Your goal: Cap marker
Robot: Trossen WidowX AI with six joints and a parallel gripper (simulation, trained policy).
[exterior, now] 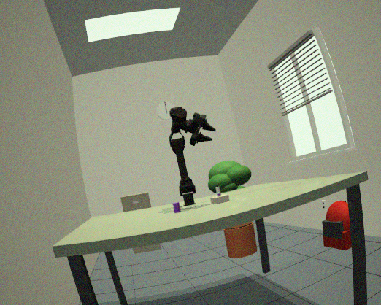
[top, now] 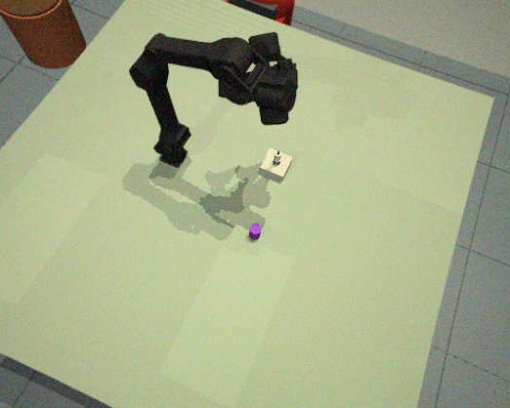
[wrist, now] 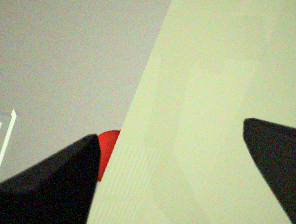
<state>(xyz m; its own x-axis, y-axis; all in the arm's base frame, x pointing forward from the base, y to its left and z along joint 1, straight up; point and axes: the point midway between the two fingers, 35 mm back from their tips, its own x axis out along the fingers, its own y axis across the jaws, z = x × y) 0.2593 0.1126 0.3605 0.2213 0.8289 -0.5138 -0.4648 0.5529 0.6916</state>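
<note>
Now: gripper tip 320 mm above the purple cap, 270 mm to the left of it and 60 mm short of it. Also, from my gripper tip: holder block 330 mm below, 40 mm to the right, 30 mm ahead.
</note>
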